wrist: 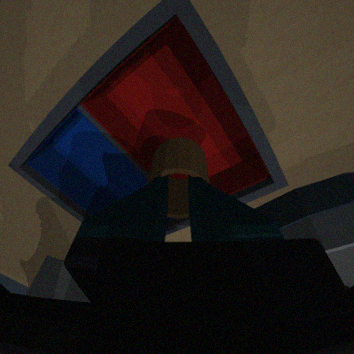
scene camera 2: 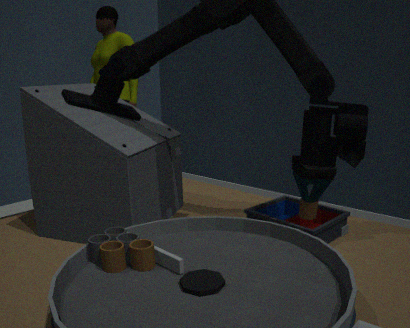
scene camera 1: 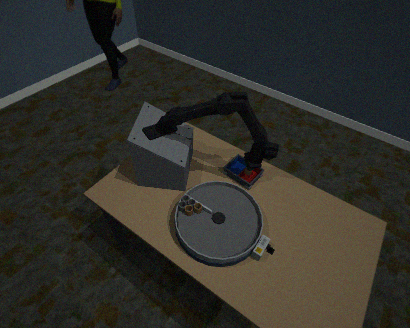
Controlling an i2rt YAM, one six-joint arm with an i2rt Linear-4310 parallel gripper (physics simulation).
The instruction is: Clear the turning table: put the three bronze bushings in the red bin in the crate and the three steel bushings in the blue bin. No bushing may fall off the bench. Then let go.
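Seen in the pictures: gripper, fingertip midpoint: [wrist: 177, 177] [scene camera 2: 308, 207] [scene camera 1: 248, 170]; arm's base at its link origin: [scene camera 2: 101, 107] [scene camera 1: 160, 130].
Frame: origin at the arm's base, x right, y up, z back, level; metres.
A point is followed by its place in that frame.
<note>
My gripper [scene camera 1: 250, 167] {x -0.308, y -0.216, z -0.378 m} [scene camera 2: 308, 199] {x -0.308, y -0.216, z -0.378 m} [wrist: 177, 177] {x -0.308, y -0.216, z -0.378 m} is shut on a bronze bushing [scene camera 1: 248, 171] {x -0.295, y -0.208, z -0.386 m} [scene camera 2: 308, 211] {x -0.294, y -0.218, z -0.391 m} [wrist: 179, 156] {x -0.324, y -0.211, z -0.388 m}, holding it upright low over the crate [scene camera 2: 321, 233] {x -0.285, y -0.251, z -0.436 m} [wrist: 229, 85] {x -0.341, y -0.235, z -0.429 m}, at the red bin [scene camera 1: 245, 177] {x -0.302, y -0.279, z -0.374 m} [scene camera 2: 326, 218] {x -0.380, y -0.261, z -0.373 m} [wrist: 167, 92] {x -0.346, y -0.279, z -0.385 m} near the divider. The blue bin [scene camera 1: 237, 165] {x -0.335, y -0.279, z -0.280 m} [scene camera 2: 281, 208] {x -0.351, y -0.261, z -0.254 m} [wrist: 82, 145] {x -0.344, y -0.279, z -0.284 m} is beside it. Two bronze bushings, one [scene camera 1: 188, 210] [scene camera 2: 113, 258] {x 0.118, y -0.207, z -0.375 m} at the left and one [scene camera 1: 198, 208] [scene camera 2: 142, 256] at the right, stand on the turning table [scene camera 1: 230, 197] {x -0.108, y -0.232, z -0.430 m} [scene camera 2: 250, 265] {x -0.067, y -0.232, z -0.474 m}. Three steel bushings [scene camera 1: 191, 202] {x 0.070, y -0.222, z -0.326 m} [scene camera 2: 97, 250] {x 0.131, y -0.206, z -0.335 m} cluster behind them, partly hidden in scene camera 2.
A light bar [scene camera 1: 205, 209] {x 0.045, y -0.219, z -0.404 m} [scene camera 2: 170, 260] {x 0.042, y -0.214, z -0.416 m} on the turning table runs from the bushings toward the dark hub [scene camera 1: 218, 218] {x 0.029, y -0.224, z -0.479 m} [scene camera 2: 202, 282] {x 0.028, y -0.224, z -0.484 m}. A grey pedestal [scene camera 1: 160, 162] {x 0.099, y -0.068, z -0.127 m} [scene camera 2: 80, 175] {x 0.097, y -0.129, z -0.131 m} carries the arm. A small white box [scene camera 1: 261, 246] {x -0.018, y -0.226, z -0.708 m} sits at the table's rim. A person [scene camera 1: 104, 30] [scene camera 2: 112, 52] is in the background.
</note>
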